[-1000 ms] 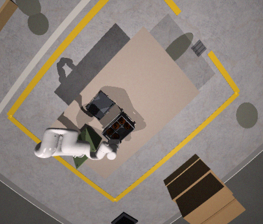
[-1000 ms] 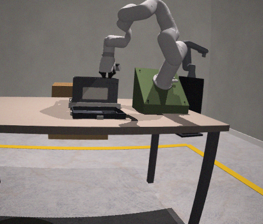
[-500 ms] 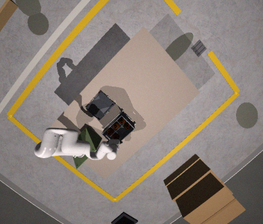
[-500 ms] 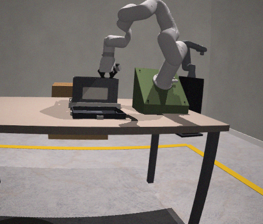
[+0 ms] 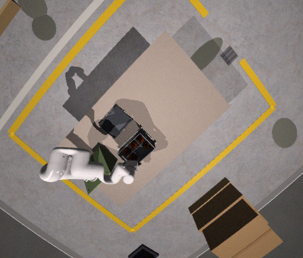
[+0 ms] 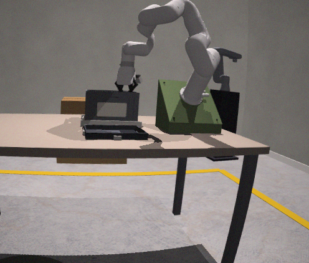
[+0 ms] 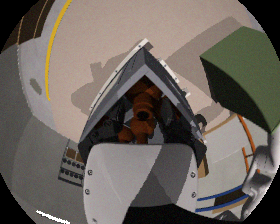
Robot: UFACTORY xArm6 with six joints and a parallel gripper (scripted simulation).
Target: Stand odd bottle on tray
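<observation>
Now: hand 70 mm above the glass bottle. The rest, counted from my hand: dark crate: 90 mm ahead, 40 mm to the left, 70 mm below; flat dark tray: 120 mm ahead, 330 mm to the left, 150 mm below.
</observation>
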